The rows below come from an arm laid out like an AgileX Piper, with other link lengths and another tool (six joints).
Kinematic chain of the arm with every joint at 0, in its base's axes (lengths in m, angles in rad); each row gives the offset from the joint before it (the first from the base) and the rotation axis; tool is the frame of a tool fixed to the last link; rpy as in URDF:
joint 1: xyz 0 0 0.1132 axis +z
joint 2: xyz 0 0 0 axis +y
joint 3: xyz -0.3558 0 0.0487 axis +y
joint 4: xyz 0.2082 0 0.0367 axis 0.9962 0 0.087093
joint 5: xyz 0 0 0 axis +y
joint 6: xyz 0.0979 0 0.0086 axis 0.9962 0 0.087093
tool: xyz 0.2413 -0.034 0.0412 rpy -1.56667 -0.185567 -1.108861
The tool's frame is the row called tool.
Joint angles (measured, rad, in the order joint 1, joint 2, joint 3, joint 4, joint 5, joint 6), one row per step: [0.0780, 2.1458, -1.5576, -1.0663, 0.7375, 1.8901]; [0.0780, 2.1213, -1.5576, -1.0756, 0.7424, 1.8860]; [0.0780, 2.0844, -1.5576, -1.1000, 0.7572, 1.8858]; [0.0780, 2.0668, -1.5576, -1.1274, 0.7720, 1.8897]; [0.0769, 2.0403, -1.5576, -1.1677, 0.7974, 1.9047]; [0.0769, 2.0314, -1.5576, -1.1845, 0.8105, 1.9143]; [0.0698, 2.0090, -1.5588, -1.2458, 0.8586, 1.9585]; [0.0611, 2.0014, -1.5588, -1.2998, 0.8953, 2.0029]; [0.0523, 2.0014, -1.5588, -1.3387, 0.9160, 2.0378]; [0.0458, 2.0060, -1.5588, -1.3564, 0.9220, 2.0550]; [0.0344, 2.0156, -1.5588, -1.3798, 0.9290, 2.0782]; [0.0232, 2.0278, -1.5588, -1.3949, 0.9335, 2.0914]
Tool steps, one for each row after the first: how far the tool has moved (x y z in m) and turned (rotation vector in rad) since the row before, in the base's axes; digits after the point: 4 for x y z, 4 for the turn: [0.0003, -0.0021, 0.0161, -0.0107, -0.0206, 0.0032]; [-0.0013, -0.0058, 0.0265, -0.0254, -0.0320, -0.0008]; [-0.0015, -0.0060, 0.0162, -0.0272, -0.0157, -0.0029]; [-0.0042, -0.0100, 0.0243, -0.0361, -0.0286, -0.0145]; [-0.0025, -0.0043, 0.0090, -0.0142, -0.0114, -0.0098]; [-0.0107, -0.0190, 0.0282, -0.0472, -0.0411, -0.0481]; [-0.0083, -0.0159, 0.0184, -0.0378, -0.0320, -0.0419]; [-0.0046, -0.0111, 0.0104, -0.0244, -0.0229, -0.0280]; [-0.0012, -0.0056, 0.0021, -0.0095, -0.0079, -0.0123]; [-0.0017, -0.0086, 0.0009, -0.0123, -0.0076, -0.0179]; [-0.0014, -0.0076, -0.0026, -0.0091, 0.0023, -0.0145]
